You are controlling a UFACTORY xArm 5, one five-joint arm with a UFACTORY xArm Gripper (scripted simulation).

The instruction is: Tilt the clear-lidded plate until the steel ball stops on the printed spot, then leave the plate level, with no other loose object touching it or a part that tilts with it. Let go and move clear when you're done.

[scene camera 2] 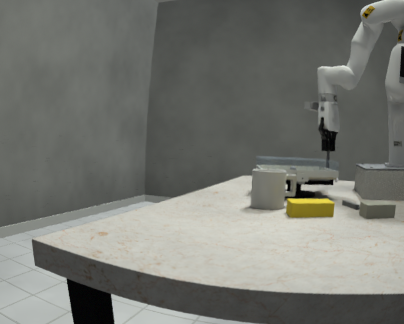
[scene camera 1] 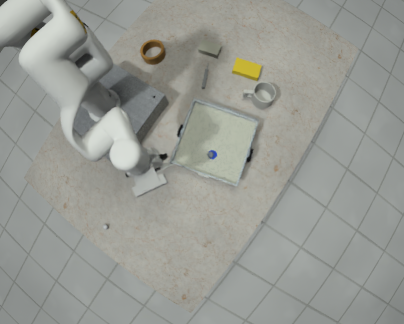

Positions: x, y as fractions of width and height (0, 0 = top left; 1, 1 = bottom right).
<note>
In view: a white mug (scene camera 2: 0.66, 0.59), a yellow sponge (scene camera 2: 0.73, 0.64) and a square clear-lidded plate (scene camera 1: 0.53, 0.44).
</note>
